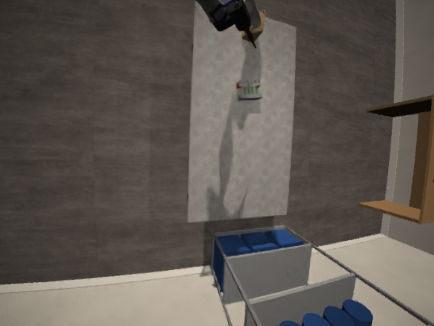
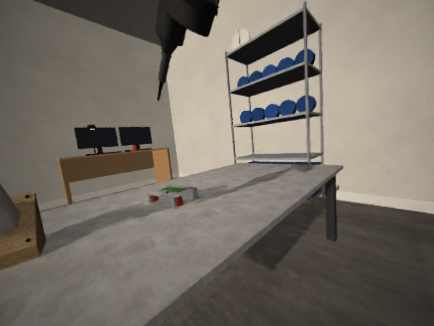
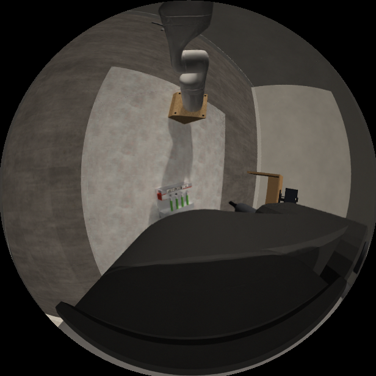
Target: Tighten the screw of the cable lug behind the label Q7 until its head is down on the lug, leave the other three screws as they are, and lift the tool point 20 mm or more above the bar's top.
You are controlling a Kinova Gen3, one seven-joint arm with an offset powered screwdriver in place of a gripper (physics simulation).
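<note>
A small grey bar with red ends (image 1: 248,85) (image 2: 166,200) (image 3: 175,190) lies on the pale table (image 1: 215,150) (image 2: 225,240) (image 3: 115,150). Several green cables (image 1: 250,90) (image 2: 173,189) (image 3: 177,204) run from one side of it over a grey block. The label Q7, the lugs and the heights of the screws are too small to make out. My screwdriver (image 1: 254,45) (image 2: 159,97) (image 3: 232,204) has a dark, thin tip and hangs in the air, high above the table and well apart from the bar. It has no fingers and touches nothing.
The arm's wooden base block (image 1: 261,22) (image 2: 30,220) (image 3: 187,118) stands at one end of the table. A shelf rack (image 2: 307,100) with blue containers stands beyond the other end. A wooden desk (image 1: 427,150) (image 2: 115,165) (image 3: 273,189) stands to one side, with monitors (image 2: 96,138) on it.
</note>
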